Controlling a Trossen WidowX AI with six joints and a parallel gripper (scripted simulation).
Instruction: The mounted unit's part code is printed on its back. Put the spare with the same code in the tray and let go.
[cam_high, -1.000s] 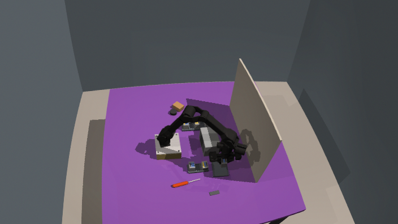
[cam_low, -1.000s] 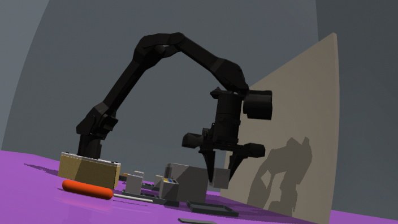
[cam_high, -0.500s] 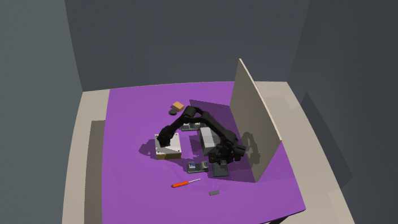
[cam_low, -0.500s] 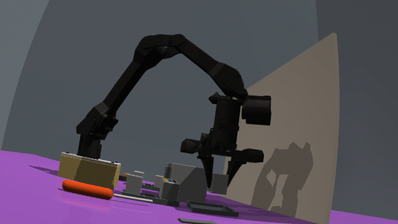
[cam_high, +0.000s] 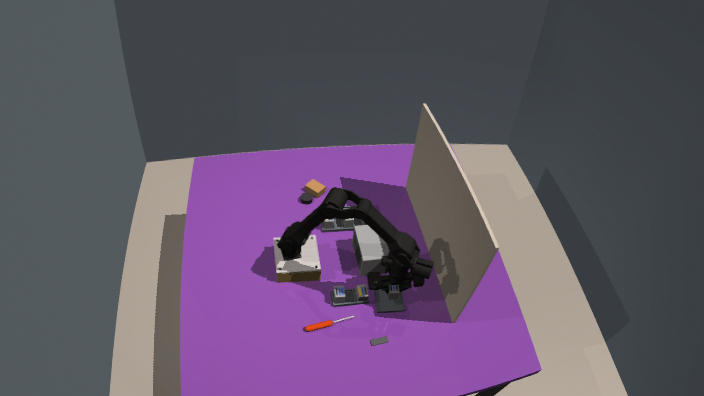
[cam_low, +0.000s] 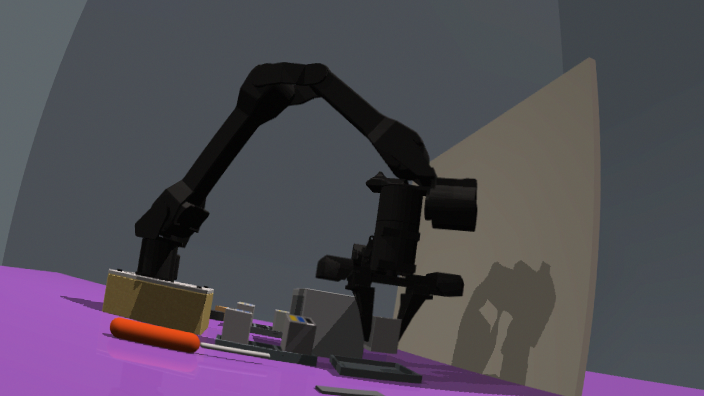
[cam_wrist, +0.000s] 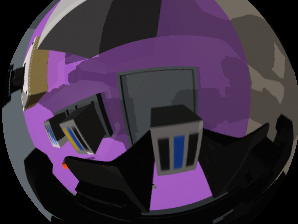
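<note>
My gripper tip is 20 mm below the grey spare block. From my gripper tip the other things lie so: dark grey tray 40 mm below; then holder 140 mm behind, 40 mm to the left, 30 mm below; then grey box 10 mm behind, 200 mm to the left, 10 mm above.
</note>
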